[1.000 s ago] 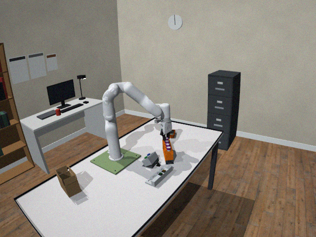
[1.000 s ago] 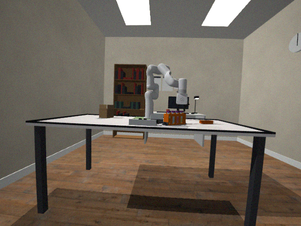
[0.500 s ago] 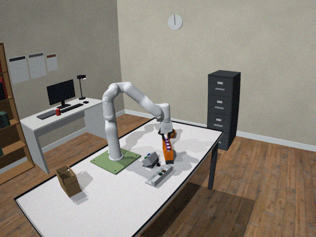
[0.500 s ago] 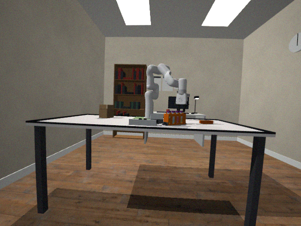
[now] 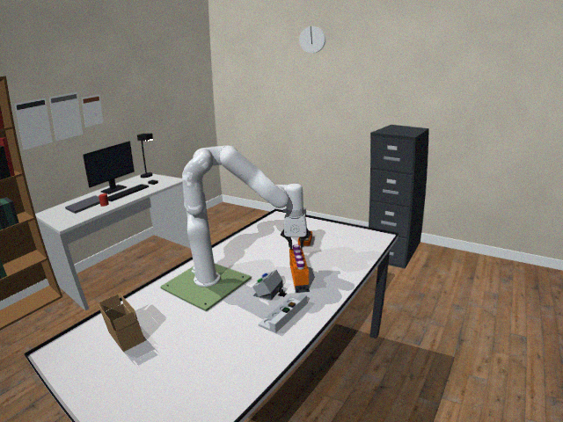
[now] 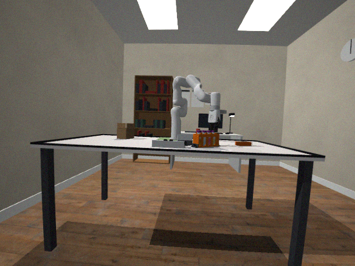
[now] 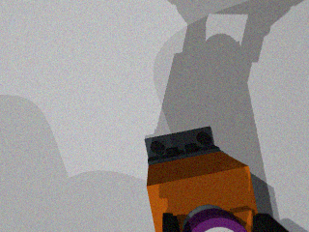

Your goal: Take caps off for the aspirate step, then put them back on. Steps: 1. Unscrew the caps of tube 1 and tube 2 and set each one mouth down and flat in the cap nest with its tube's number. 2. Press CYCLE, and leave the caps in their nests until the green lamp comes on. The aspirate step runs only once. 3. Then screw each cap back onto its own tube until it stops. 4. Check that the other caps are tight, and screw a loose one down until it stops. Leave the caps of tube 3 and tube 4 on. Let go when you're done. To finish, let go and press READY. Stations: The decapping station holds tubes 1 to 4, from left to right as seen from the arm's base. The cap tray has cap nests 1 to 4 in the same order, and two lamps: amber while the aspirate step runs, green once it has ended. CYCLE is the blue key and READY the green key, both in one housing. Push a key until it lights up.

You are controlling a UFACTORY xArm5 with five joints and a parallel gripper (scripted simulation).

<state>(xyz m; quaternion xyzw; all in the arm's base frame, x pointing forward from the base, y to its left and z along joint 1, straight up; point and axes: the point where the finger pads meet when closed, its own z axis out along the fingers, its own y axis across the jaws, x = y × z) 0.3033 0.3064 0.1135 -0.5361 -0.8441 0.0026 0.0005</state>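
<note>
Right now the purple cap marked 1 is 10 mm below my hand. From my hand the other things lie so: purple cap marked 2 (30 mm ahead, 40 mm to the right, 10 mm below); cap 4 (90 mm ahead, 130 mm to the right, 10 mm below); blue cycle key (40 mm behind, 210 mm to the right, 60 mm below).
</note>
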